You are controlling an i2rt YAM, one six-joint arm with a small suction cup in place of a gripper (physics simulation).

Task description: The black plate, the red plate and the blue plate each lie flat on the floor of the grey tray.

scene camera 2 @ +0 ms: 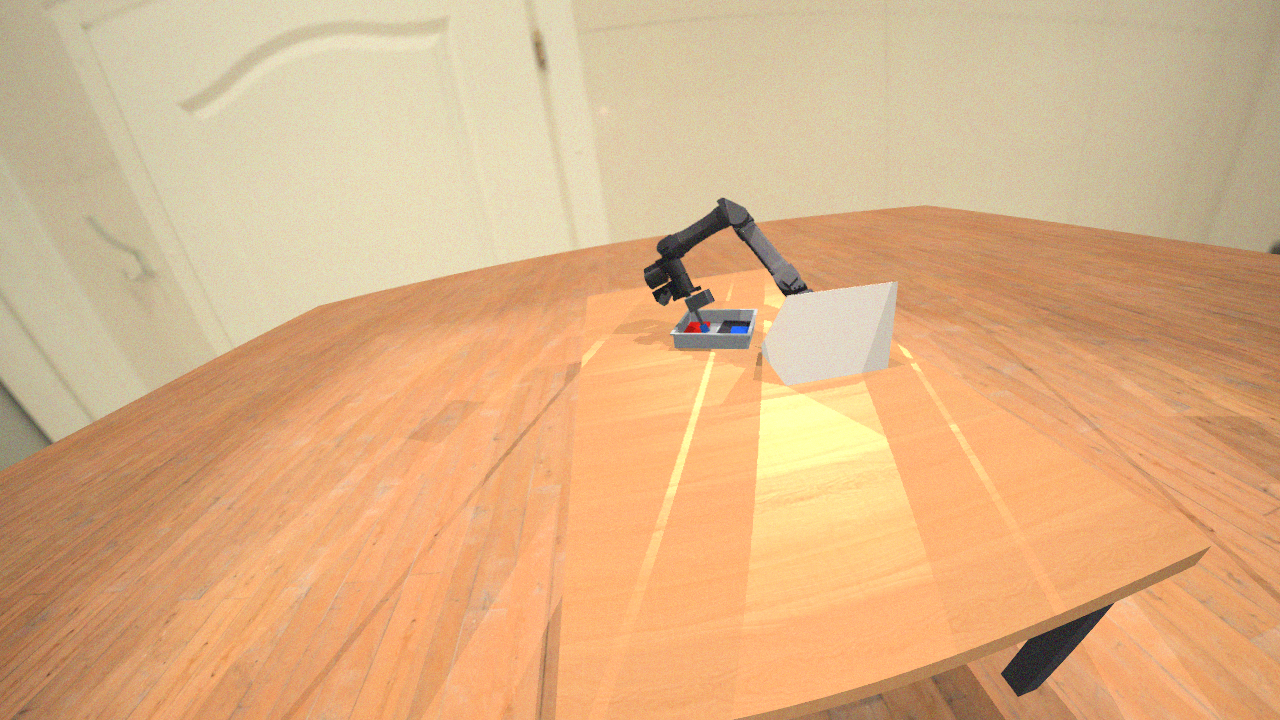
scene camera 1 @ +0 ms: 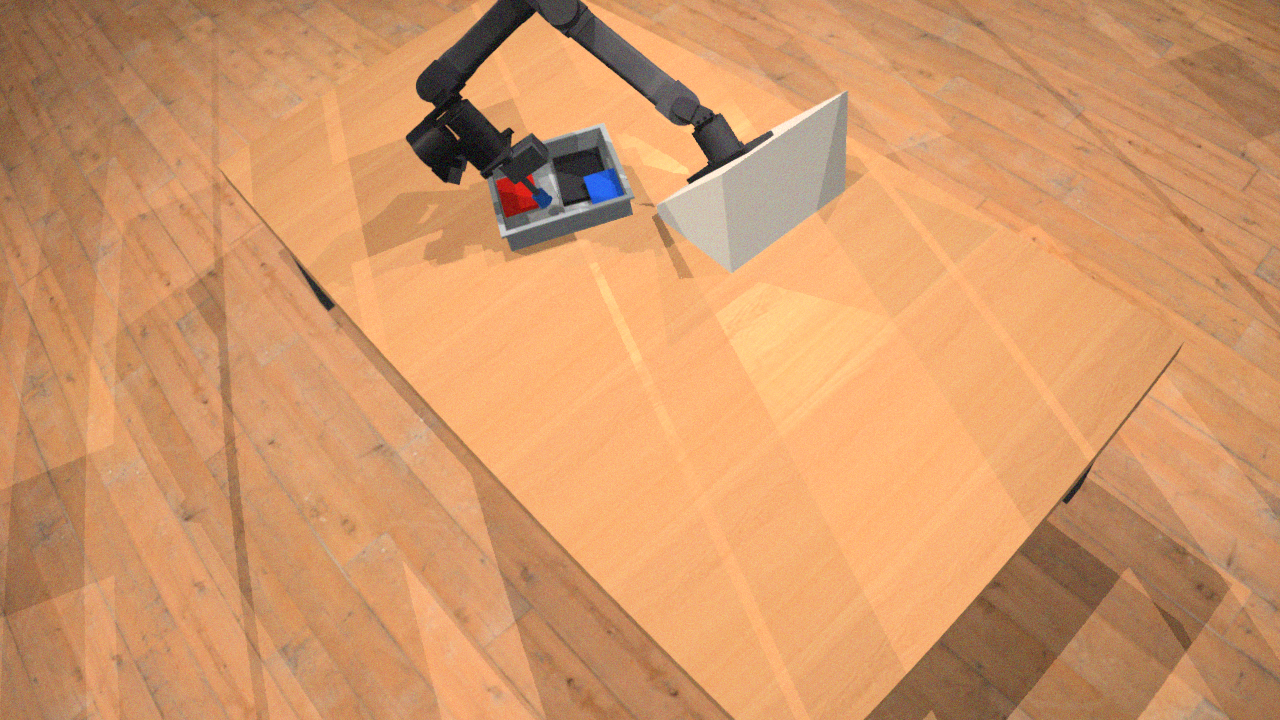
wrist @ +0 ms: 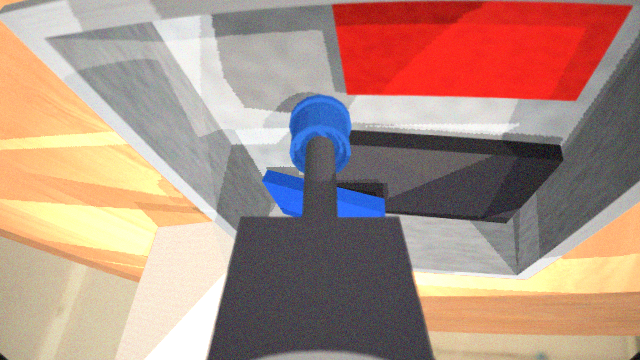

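In scene camera 1 I see my suction cup (scene camera 1: 543, 199), and it holds nothing. The cup is 40 mm from the middle of a grey tray (scene camera 1: 538, 225), level with it. A red plate (scene camera 1: 515, 199) sits on the grey tray, and I also see a black plate (scene camera 1: 570, 169) and a blue plate (scene camera 1: 602, 186). The wrist view shows me the red plate (wrist: 551, 57) as well, and with it the black plate (wrist: 475, 179) and the blue plate (wrist: 287, 191).
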